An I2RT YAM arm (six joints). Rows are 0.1 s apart.
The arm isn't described. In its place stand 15 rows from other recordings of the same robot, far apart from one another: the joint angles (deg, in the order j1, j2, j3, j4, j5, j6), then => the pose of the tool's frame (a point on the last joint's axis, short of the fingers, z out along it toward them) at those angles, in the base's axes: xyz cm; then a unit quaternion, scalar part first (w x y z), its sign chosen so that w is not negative.
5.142 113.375 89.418 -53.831 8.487 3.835 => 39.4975 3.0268 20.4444 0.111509 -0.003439 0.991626 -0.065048
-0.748 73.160 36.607 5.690 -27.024 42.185 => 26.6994 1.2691 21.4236 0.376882 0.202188 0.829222 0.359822
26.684 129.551 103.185 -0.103 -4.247 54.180 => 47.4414 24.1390 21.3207 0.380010 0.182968 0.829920 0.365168
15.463 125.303 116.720 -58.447 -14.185 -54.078 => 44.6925 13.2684 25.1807 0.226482 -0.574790 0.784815 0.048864
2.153 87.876 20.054 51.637 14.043 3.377 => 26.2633 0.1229 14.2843 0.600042 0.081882 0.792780 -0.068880
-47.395 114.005 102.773 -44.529 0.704 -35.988 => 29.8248 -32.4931 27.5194 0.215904 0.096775 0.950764 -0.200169
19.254 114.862 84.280 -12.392 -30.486 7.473 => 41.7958 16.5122 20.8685 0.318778 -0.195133 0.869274 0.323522
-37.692 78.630 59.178 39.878 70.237 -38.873 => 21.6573 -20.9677 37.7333 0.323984 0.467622 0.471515 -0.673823
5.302 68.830 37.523 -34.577 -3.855 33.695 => 20.8793 2.1780 18.3681 0.185831 0.232890 0.949258 0.100695
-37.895 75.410 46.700 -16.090 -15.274 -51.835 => 22.2045 -16.0942 22.7579 0.356513 -0.161732 0.902062 -0.181732
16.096 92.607 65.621 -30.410 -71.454 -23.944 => 30.1492 12.2127 24.7644 0.265694 -0.420751 0.675974 0.543539
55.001 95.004 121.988 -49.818 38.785 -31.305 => 20.6341 25.5818 50.1644 0.567440 -0.403473 0.698897 -0.163596
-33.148 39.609 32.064 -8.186 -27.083 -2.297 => 15.0447 -7.8896 28.0468 0.615876 0.069893 0.784736 -0.000848
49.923 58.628 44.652 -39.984 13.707 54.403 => 13.4373 14.6601 25.0156 0.278024 0.073789 0.941989 0.172956
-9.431 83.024 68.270 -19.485 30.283 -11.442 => 31.9369 -7.1247 31.2242 0.402103 0.107155 0.855250 -0.308833
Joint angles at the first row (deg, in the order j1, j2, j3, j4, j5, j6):
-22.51, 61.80, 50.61, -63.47, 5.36, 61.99
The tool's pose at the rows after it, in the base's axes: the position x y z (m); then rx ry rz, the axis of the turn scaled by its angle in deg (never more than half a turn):
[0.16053 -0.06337 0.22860 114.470 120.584 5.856]
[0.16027 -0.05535 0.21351 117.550 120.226 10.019]
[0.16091 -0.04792 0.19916 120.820 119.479 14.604]
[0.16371 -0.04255 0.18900 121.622 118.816 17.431]
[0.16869 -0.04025 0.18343 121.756 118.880 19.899]
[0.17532 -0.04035 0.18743 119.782 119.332 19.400]
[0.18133 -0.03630 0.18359 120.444 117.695 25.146]
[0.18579 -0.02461 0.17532 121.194 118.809 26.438]
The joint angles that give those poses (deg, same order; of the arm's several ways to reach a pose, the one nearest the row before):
-21.25, 61.44, 45.29, -59.71, 1.44, 65.60
-19.32, 61.30, 41.87, -57.21, -1.25, 69.54
-17.48, 61.54, 38.72, -54.20, -4.21, 73.64
-15.73, 62.02, 36.51, -50.74, -5.53, 76.27
-14.83, 63.26, 35.76, -48.14, -6.90, 77.41
-14.16, 64.37, 37.19, -47.62, -6.07, 76.87
-13.02, 64.96, 36.27, -43.80, -8.86, 79.67
-9.29, 66.41, 35.14, -41.45, -9.22, 83.25

